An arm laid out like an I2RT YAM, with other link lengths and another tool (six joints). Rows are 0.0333 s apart.
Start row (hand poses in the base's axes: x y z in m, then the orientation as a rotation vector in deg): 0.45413 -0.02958 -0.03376 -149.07 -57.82 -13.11
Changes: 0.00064 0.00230 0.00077 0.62 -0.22 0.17; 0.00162 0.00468 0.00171 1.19 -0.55 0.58; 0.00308 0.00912 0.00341 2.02 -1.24 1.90; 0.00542 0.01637 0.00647 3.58 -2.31 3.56; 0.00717 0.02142 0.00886 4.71 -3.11 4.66; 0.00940 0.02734 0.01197 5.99 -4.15 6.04; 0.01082 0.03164 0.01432 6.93 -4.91 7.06; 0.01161 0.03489 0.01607 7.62 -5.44 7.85; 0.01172 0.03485 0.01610 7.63 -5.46 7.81; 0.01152 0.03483 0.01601 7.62 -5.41 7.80; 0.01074 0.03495 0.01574 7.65 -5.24 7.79; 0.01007 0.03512 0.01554 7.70 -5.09 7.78; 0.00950 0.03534 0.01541 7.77 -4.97 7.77; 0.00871 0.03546 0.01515 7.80 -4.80 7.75; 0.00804 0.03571 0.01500 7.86 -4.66 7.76; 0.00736 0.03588 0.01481 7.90 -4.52 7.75
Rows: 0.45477 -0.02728 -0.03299 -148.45 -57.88 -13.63; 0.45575 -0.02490 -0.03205 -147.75 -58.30 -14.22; 0.45721 -0.02046 -0.03035 -146.34 -59.89 -15.17; 0.45955 -0.01321 -0.02729 -144.10 -61.73 -16.83; 0.46130 -0.00816 -0.02490 -142.51 -62.91 -18.07; 0.46353 -0.00224 -0.02179 -140.63 -64.43 -19.61; 0.46495 0.00206 -0.01944 -139.22 -65.53 -20.71; 0.46574 0.00531 -0.01769 -138.15 -66.37 -21.48; 0.46585 0.00527 -0.01766 -138.17 -66.32 -21.52; 0.46565 0.00525 -0.01775 -138.18 -66.30 -21.45; 0.46487 0.00537 -0.01802 -138.15 -66.22 -21.24; 0.46420 0.00554 -0.01822 -138.10 -66.14 -21.07; 0.46363 0.00576 -0.01835 -138.04 -66.06 -20.95; 0.46284 0.00588 -0.01861 -138.01 -65.96 -20.74; 0.46217 0.00613 -0.01876 -137.94 -65.91 -20.58; 0.46149 0.00630 -0.01895 -137.90 -65.83 -20.42
